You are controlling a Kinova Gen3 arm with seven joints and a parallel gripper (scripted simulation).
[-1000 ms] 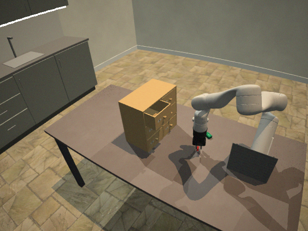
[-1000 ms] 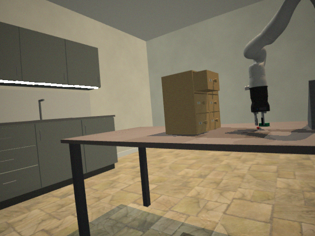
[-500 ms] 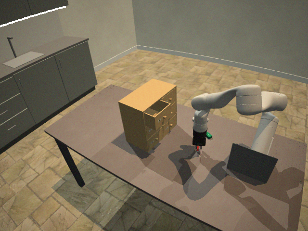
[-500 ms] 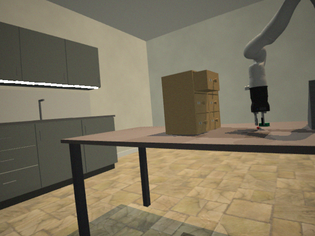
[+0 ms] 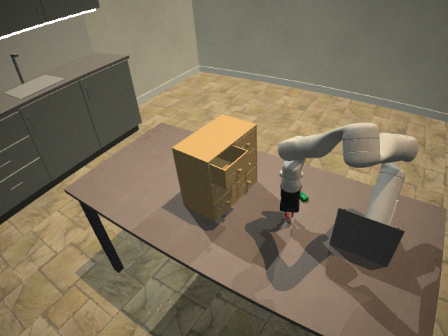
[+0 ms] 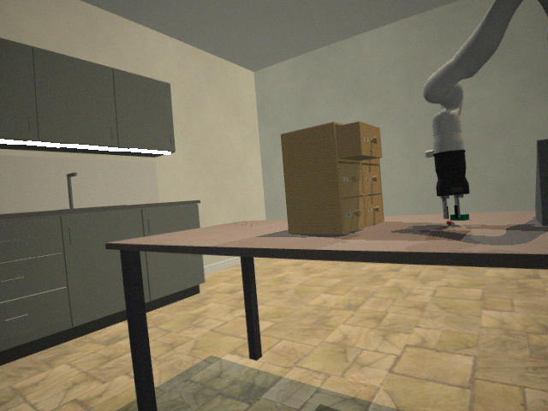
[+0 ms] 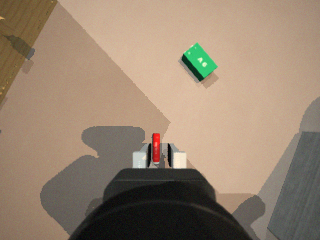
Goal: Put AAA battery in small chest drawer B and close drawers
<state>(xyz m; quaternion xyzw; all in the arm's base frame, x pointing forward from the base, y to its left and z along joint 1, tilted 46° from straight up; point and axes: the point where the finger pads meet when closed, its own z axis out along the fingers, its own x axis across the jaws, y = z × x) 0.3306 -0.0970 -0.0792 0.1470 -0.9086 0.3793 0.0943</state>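
The red AAA battery is 30 mm below my hand. Also, from my hand: green block: 150 mm to the right, 30 mm below.
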